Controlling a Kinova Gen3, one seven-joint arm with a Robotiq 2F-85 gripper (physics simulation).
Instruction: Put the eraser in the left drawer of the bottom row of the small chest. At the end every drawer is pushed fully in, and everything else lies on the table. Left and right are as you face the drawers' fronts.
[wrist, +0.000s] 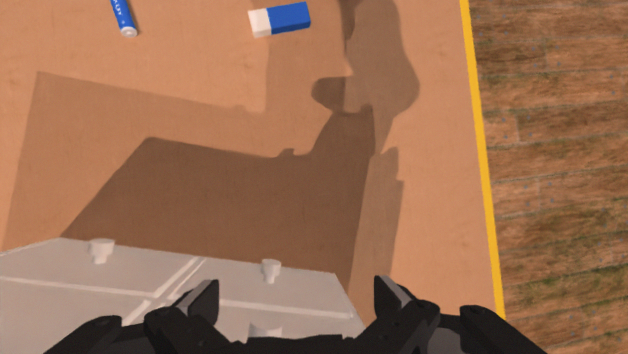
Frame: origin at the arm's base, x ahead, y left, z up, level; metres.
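Seen in the pictures: gripper, between the fingertips: (297, 294).
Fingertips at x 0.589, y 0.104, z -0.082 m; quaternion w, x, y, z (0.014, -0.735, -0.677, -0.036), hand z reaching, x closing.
Note:
A point is followed by its place in that frame.
The eraser (280, 20) @[y 0.114, x 0.349, z -0.227 m], blue with a white end, lies on the table near the top of the wrist view. The small chest (310, 286) @[y 0.119, x 0.627, z -0.186 m] is light grey and shows in part at the lower left, its drawer fronts facing the camera. Two knobs, one at the left (101, 249) @[y -0.055, x 0.570, z -0.179 m] and one at the right (271, 269) @[y 0.085, x 0.604, z -0.178 m], show on the row along its far edge. Part of another knob (265, 330) @[y 0.086, x 0.600, z -0.073 m] shows below. The drawer fronts in view look flush. My gripper (297, 294) @[y 0.104, x 0.589, z -0.082 m] is open and empty, over the chest in view and away from the eraser. The lower chest is hidden by the gripper.
A blue cylinder (123, 17) @[y -0.046, x 0.343, z -0.226 m] with white lettering and a white end lies left of the eraser, cut off by the frame's top. The brown table (435, 200) @[y 0.285, x 0.565, z -0.240 m] carries broad shadows. A yellow strip (482, 150) runs along its right side, with wooden floor (565, 175) beyond.

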